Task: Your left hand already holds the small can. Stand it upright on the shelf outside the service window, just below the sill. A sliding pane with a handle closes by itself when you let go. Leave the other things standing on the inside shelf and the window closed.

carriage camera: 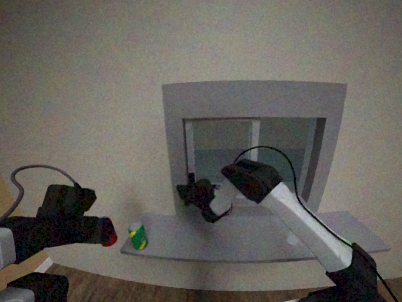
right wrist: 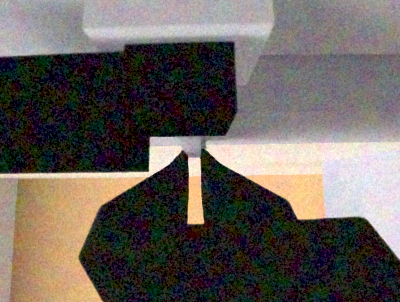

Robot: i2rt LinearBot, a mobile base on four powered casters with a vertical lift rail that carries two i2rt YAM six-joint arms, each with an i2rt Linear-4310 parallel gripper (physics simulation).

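Frame: origin at the left arm's base, x back, y left, z down, level; metres.
Seen in the pictures: left gripper, fingertip midpoint: [carriage camera: 105, 228]; right gripper, fingertip midpoint: [carriage camera: 177, 186] [right wrist: 194, 158].
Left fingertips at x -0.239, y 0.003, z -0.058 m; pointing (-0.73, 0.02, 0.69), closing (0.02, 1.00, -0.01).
A point is followed by its place in that frame.
My left gripper [carriage camera: 104, 231] {y 0.003, x -0.239, z -0.058 m} is shut on the small red can [carriage camera: 109, 232], left of the shelf in the carriage camera; most of the can is hidden by the fingers. My right gripper [carriage camera: 181, 191] {y -0.208, x -0.525, z -0.044 m} [right wrist: 194, 158] {y -0.208, x -0.525, z -0.044 m} is shut, with no object seen held, low at the left side of the service window. A black block [right wrist: 185, 90] {y -0.295, x -0.520, z -0.042 m}, which looks like the pane's handle, shows just above its fingertips in the right wrist view; whether they touch is unclear. The sliding pane [carriage camera: 254, 132] {y -0.577, x -0.512, z -0.300 m} shows a pale upright edge mid-window. The outside shelf [carriage camera: 180, 247] {y -0.219, x -0.332, z 0.159 m} runs below the sill.
A green and yellow can [carriage camera: 138, 236] {y -0.054, x -0.319, z 0.070 m} stands near the left end of the outside shelf. A small pale object [carriage camera: 292, 239] {y -0.704, x -0.283, z 0.123 m} shows on the shelf beside the right forearm. The grey window frame [carriage camera: 255, 99] {y -0.567, x -0.493, z -0.443 m} surrounds the opening. The right arm [carriage camera: 305, 222] {y -0.526, x -0.092, z -0.193 m} crosses in front of the shelf.
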